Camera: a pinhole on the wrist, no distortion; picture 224 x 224 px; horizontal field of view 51.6 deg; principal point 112.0 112.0 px. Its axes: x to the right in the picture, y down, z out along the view. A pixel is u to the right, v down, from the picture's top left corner.
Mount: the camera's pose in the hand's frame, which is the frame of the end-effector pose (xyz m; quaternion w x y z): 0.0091 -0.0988 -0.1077 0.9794 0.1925 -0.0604 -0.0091
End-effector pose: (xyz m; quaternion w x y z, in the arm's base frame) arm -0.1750 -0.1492 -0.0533 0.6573 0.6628 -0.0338 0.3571
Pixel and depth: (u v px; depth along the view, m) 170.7 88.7 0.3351
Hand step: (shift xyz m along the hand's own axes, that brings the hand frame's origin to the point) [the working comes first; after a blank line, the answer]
In the camera's frame: 0.0849 -0.0337 0.3351

0.0527 -0.2595 0.1971
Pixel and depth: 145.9 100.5 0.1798
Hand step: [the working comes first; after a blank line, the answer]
In the camera's frame: 0.0263 -0.0089 0.1798

0.0134 -0.1757 0.0571
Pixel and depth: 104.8 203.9 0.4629
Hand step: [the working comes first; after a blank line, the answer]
In the camera's frame: -0.0144 0.1836 0.4629

-0.0626 -0.1023 0.3853
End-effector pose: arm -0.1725 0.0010 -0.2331 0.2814 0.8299 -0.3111 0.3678
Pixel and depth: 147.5 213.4 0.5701
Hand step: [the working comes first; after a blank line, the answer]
In the camera's frame: 0.0874 0.2495 0.5701

0.0250 -0.0857 0.5204
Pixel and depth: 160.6 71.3 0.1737
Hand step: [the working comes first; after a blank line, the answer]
In the camera's frame: 0.0364 -0.0305 0.1737

0.0243 -0.1938 0.0445
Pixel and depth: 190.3 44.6 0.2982
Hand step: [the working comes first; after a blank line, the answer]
In the camera's frame: 0.1008 -0.0868 0.2982

0.0733 -0.2954 0.1450
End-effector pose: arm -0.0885 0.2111 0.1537 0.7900 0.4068 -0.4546 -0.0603
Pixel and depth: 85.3 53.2 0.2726
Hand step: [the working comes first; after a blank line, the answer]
In the camera's frame: -0.0314 -0.0692 0.2726

-0.0549 -0.2640 0.1129
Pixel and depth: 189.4 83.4 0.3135
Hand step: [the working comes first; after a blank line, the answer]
In the camera's frame: 0.1047 -0.0387 0.3135

0.0751 -0.2568 0.1777
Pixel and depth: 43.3 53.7 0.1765
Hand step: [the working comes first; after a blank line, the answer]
In the camera's frame: -0.0523 -0.0444 0.1765

-0.0641 -0.2041 0.0316
